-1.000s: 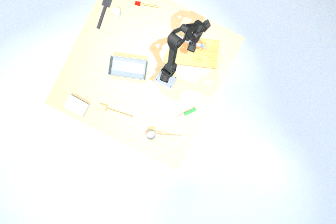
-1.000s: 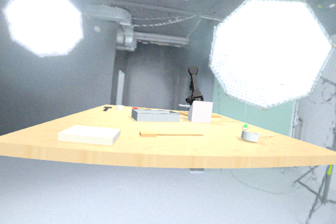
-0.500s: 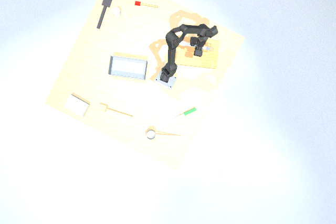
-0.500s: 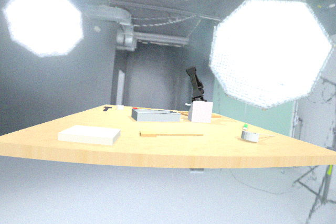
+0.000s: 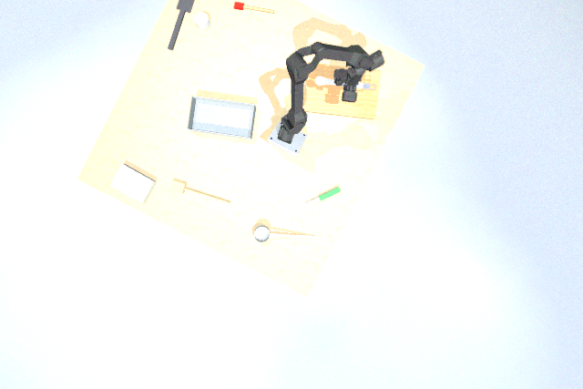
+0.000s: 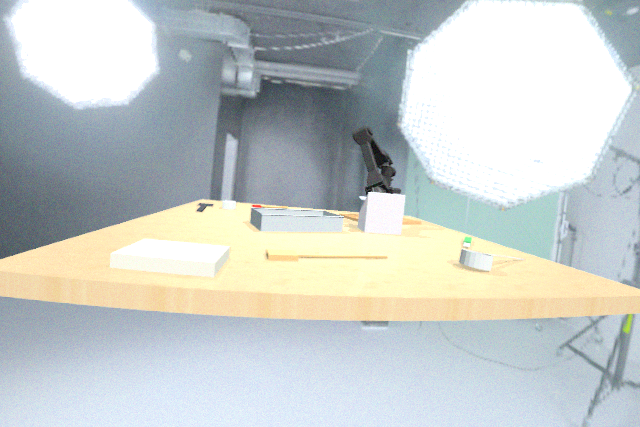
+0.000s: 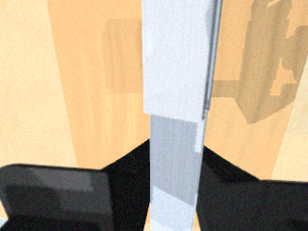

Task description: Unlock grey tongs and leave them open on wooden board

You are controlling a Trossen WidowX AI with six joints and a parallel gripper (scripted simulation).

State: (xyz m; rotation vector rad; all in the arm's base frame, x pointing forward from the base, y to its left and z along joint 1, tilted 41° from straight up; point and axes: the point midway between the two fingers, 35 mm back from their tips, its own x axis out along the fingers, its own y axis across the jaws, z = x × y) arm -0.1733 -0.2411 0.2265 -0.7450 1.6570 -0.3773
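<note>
Right now the wooden board is 1 cm ahead of my gripper tip and 7 cm below it. From my gripper tip the other things lie so: green-handled tool 10 cm behind, 53 cm to the left, 7 cm below; then roasting tin 50 cm ahead, 35 cm to the left, 5 cm below; then black spatula 90 cm ahead, 5 cm to the right, 7 cm below.
</note>
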